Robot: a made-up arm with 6 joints.
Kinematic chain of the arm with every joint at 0, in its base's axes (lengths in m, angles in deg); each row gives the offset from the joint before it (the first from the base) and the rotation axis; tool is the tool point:
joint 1: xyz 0 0 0.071 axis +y
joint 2: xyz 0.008 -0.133 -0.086 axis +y
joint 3: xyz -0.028 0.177 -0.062 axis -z
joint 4: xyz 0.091 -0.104 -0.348 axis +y
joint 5: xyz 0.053 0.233 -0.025 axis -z
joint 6: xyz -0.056 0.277 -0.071 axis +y
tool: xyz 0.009 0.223 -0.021
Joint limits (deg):
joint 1: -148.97..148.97
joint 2: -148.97..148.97
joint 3: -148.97..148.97
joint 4: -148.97..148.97
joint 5: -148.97..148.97
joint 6: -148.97..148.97
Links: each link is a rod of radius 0.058 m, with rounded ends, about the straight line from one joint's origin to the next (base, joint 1, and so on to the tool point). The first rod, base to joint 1, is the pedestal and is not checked.
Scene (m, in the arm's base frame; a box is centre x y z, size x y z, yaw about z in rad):
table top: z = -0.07
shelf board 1: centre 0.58 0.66 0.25 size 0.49 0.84 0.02 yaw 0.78
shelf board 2: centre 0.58 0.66 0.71 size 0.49 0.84 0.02 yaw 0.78
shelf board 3: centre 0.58 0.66 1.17 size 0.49 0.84 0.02 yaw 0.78
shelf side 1: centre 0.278 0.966 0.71 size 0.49 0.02 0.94 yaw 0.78
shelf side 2: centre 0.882 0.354 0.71 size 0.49 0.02 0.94 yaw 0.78
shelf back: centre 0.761 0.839 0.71 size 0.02 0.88 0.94 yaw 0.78
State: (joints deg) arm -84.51 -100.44 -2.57 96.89 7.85 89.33
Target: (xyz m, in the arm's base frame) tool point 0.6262 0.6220 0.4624
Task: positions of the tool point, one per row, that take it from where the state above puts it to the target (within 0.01 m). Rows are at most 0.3 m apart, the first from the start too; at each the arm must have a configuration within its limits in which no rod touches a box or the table.
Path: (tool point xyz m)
1: 0.3740 0.6605 0.5511
2: 0.6262 0.6220 0.4624

